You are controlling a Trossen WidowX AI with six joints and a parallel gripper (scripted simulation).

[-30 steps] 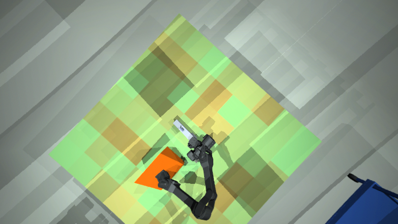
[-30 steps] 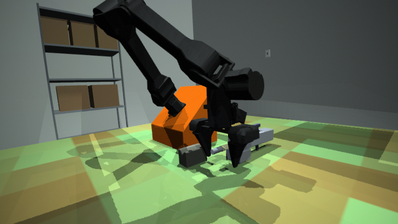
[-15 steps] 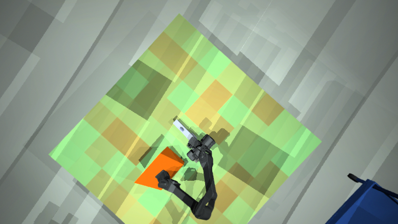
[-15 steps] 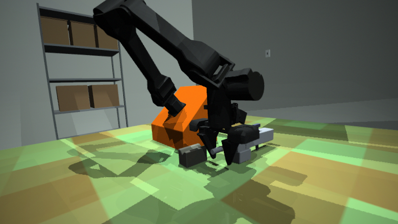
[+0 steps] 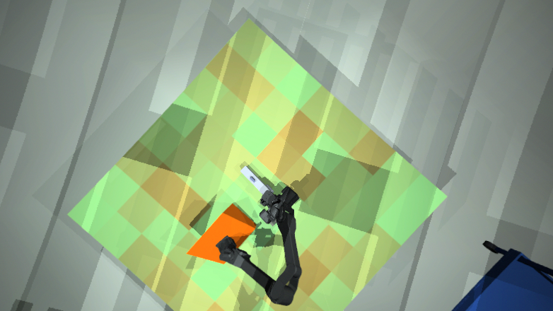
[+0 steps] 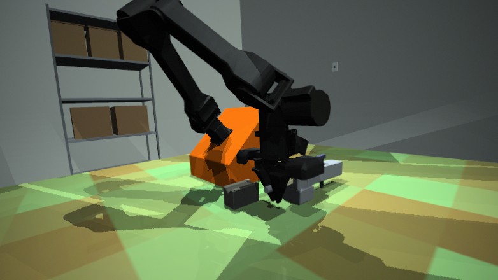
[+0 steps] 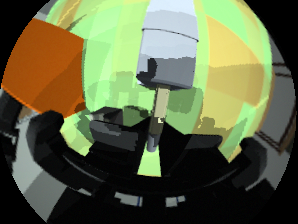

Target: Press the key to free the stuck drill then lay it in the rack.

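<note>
Right now my gripper tip is 7 cm past the dark rack and 4 cm to the left of it. Round my gripper tip: drill (4 cm to the left, 3 cm above); dark key (16 cm to the left, 4 cm above, 2 cm behind).
</note>
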